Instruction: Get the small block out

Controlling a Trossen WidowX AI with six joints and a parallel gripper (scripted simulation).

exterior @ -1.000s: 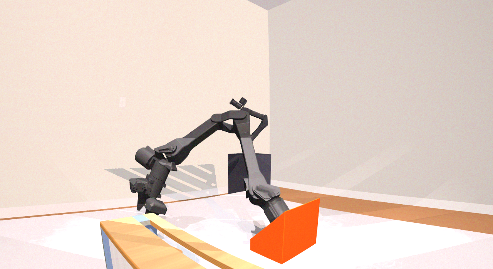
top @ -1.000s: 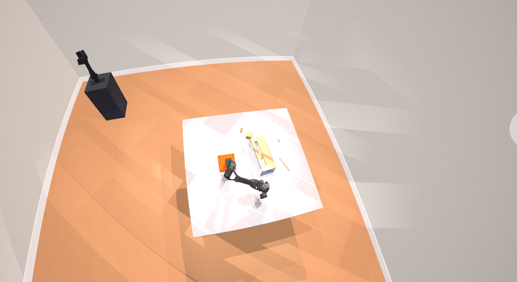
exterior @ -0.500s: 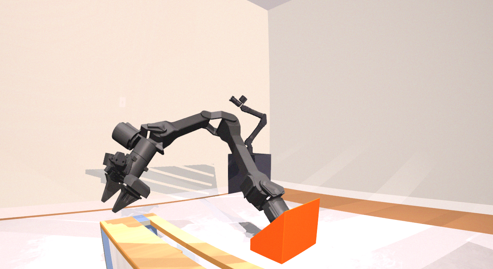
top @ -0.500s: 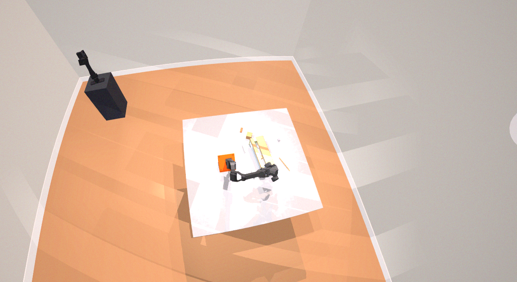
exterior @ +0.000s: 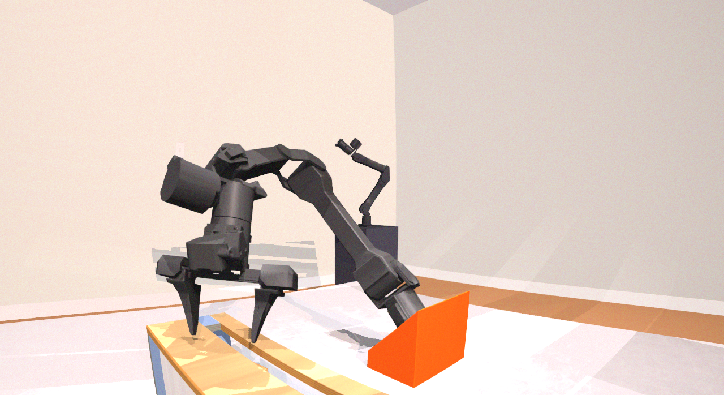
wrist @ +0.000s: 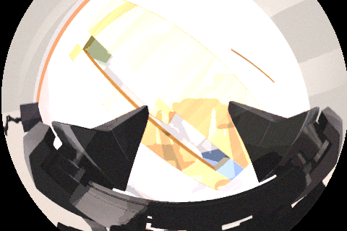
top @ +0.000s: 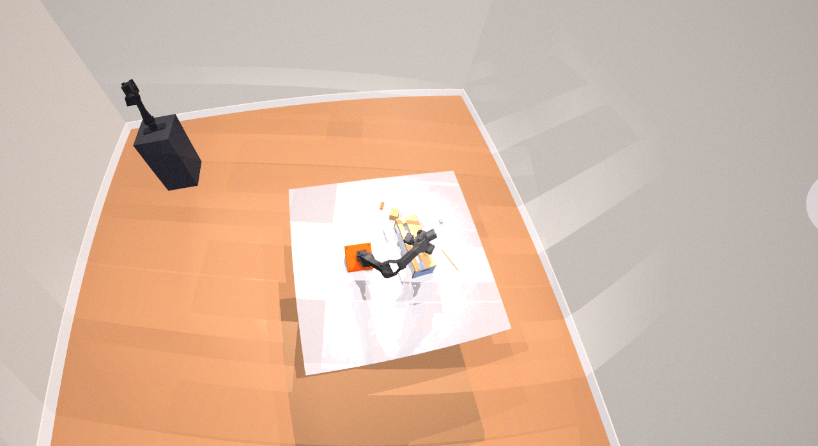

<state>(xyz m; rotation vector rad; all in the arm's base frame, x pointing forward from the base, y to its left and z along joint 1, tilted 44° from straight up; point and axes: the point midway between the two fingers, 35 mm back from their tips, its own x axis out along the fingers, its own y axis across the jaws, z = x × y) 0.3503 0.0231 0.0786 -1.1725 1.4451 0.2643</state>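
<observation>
Right now my gripper tip is 8 cm above the clear-fronted box, 5 cm past it and 4 cm to the right of it. Also, from my gripper tip: tan block (6 cm below, 3 cm behind, 1 cm to the left); then thin orange stick (22 cm ahead, 14 cm below, 8 cm to the right).
</observation>
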